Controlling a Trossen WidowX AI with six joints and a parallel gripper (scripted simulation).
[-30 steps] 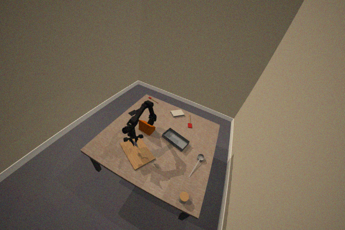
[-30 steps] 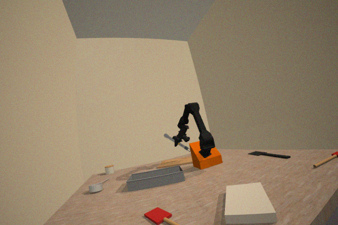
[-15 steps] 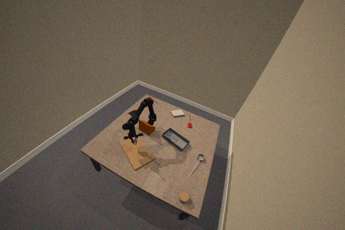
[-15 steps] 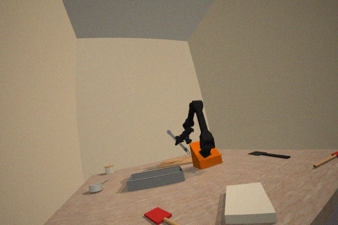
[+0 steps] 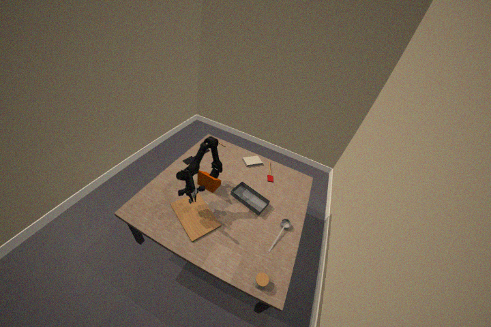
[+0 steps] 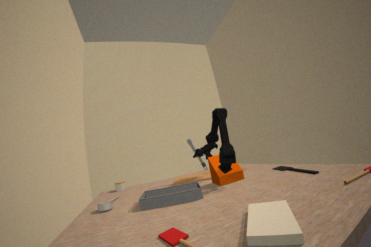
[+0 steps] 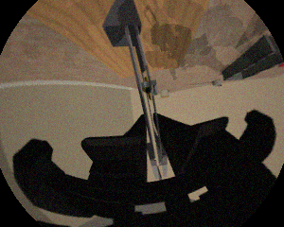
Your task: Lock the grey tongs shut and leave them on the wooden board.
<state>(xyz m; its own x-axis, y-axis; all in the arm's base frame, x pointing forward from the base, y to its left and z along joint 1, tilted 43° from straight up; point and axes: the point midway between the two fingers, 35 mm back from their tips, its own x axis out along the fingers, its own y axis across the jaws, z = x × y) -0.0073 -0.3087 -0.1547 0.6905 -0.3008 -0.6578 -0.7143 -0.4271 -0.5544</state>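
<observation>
The wooden board is 16 cm below my gripper tip. Round my gripper tip: black spatula 59 cm to the left, 34 cm behind, 17 cm below; then round cork-topped jar 60 cm ahead, 25 cm to the right, 14 cm below; then grey roasting tin 34 cm to the left, 33 cm ahead, 14 cm below.
</observation>
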